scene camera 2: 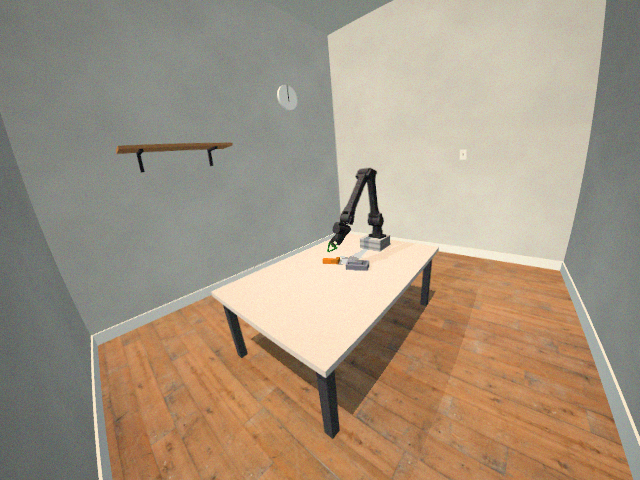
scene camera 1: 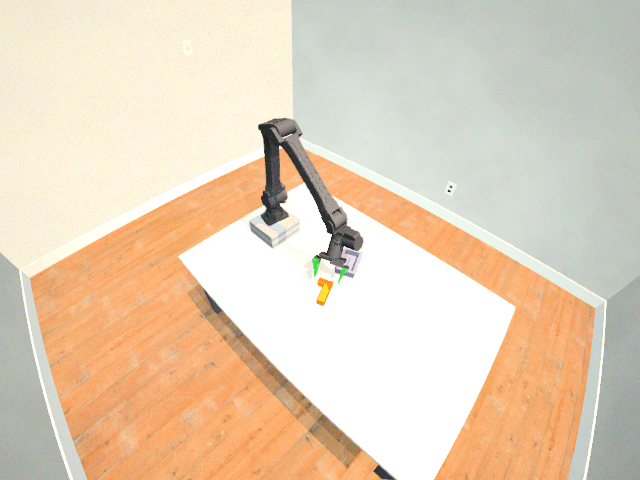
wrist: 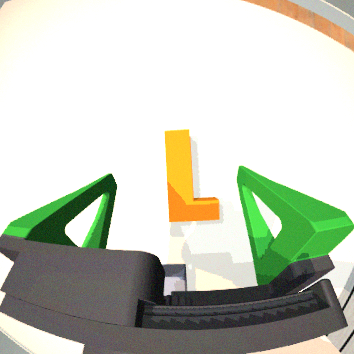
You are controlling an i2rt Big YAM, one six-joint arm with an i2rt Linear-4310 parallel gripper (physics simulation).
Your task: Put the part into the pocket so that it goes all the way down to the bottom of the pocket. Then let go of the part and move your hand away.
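Where they show: gripper, fingertip midpoint: (scene camera 2: 329, 249) (scene camera 1: 326, 280) (wrist: 173, 175); arm's base, origin of the base link: (scene camera 2: 377, 236) (scene camera 1: 275, 216).
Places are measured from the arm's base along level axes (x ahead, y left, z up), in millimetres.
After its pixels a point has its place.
The part, an orange L-shaped block (scene camera 1: 324, 292) {x 471, y -35, z -51 mm} (scene camera 2: 330, 260) {x 474, y -18, z -57 mm} (wrist: 180, 175) {x 463, y -28, z -52 mm}, lies flat on the table. In the wrist view its long arm points up the view and its short foot points right. The pocket is in a grey-violet block (scene camera 1: 350, 274) {x 457, y 117, z -56 mm} (scene camera 2: 357, 267) {x 427, y 192, z -60 mm} beside the part; in scene camera 1 the arm hides some of it, and a small piece shows at the bottom of the wrist view. My gripper (scene camera 1: 329, 279) {x 465, y -26, z 21 mm} (scene camera 2: 331, 251) {x 465, y -26, z 21 mm} (wrist: 173, 175) {x 465, y -26, z 21 mm} is open and empty, above the table, its green fingers wide apart with the part between them in the wrist view, well below the fingertips.
The arm stands on a light grey base block (scene camera 1: 273, 232) {x 94, y -60, z 0 mm} (scene camera 2: 374, 242) {x 92, y 47, z -15 mm} at the far end of the white table (scene camera 1: 392, 330) {x 755, y 93, z -82 mm} (scene camera 2: 310, 304) {x 855, y 291, z -81 mm}. A wooden shelf (scene camera 2: 175, 147) and a round clock (scene camera 2: 286, 97) are on the wall, away from the table.
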